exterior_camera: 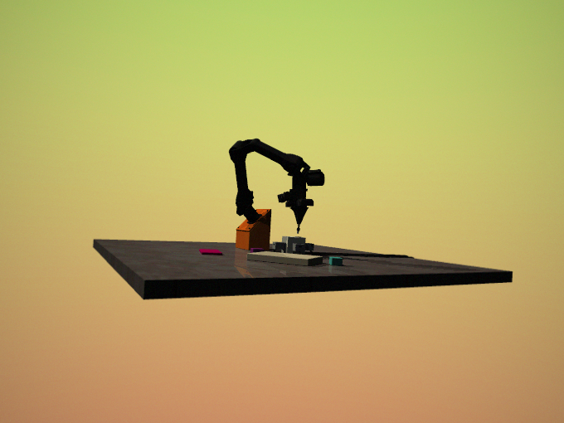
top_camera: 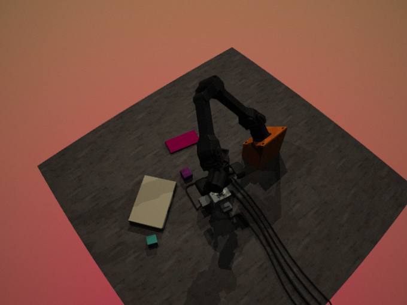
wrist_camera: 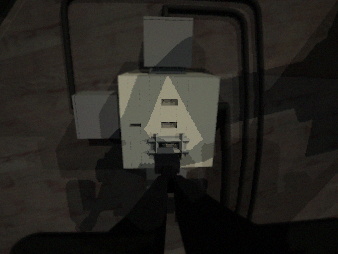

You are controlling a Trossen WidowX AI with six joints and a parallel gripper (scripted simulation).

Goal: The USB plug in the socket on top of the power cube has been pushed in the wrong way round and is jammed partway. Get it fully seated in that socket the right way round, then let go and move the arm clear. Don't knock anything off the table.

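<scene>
My gripper tip is 2 cm above the USB plug. The rest, counted from my gripper tip: purple cube 19 cm to the right, 11 cm below, 3 cm ahead; then beige slab 22 cm ahead, 17 cm to the right, 12 cm below; then teal cube 32 cm ahead, 12 cm below, 4 cm to the right.
</scene>
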